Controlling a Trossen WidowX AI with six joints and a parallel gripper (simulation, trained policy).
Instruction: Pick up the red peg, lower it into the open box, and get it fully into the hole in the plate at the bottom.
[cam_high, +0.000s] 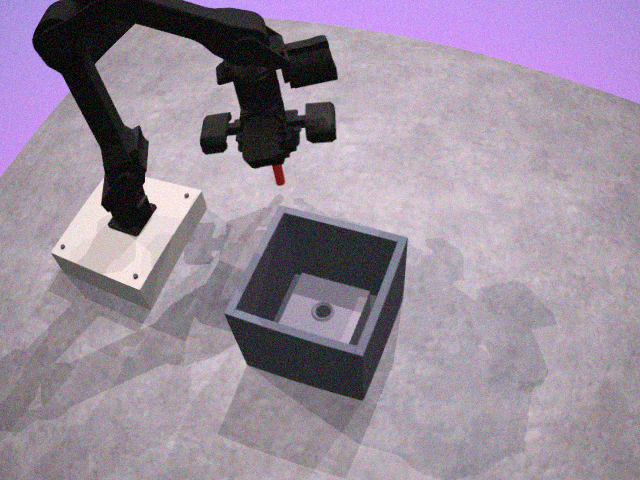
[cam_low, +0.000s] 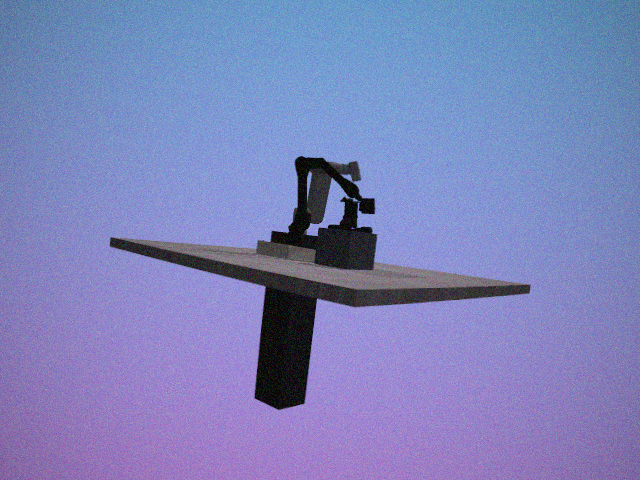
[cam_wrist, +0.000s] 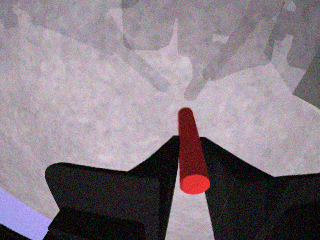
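Right now the plate is 21 cm to the right of my gripper tip, 15 cm ahead of it and 2 cm below it. Round my gripper tip: red peg (right at my gripper tip).
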